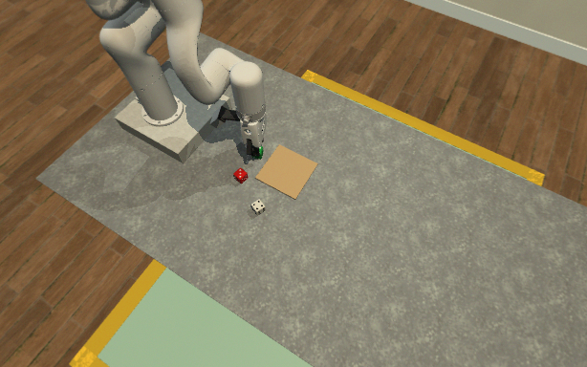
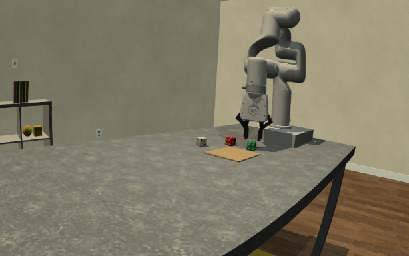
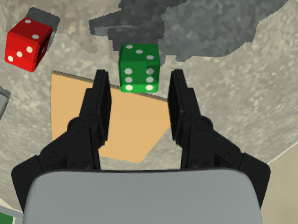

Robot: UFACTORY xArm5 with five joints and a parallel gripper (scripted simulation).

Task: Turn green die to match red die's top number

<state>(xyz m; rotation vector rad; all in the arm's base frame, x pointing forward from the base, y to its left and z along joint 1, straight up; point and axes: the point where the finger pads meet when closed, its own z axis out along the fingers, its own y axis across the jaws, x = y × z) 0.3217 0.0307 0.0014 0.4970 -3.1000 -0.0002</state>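
My gripper is now 40 mm above the green die. Also, from my hand: red die (100 mm to the right, 40 mm below); then tan mat (110 mm ahead, 10 mm to the right, 50 mm below); then white die (100 mm ahead, 160 mm to the right, 40 mm below).
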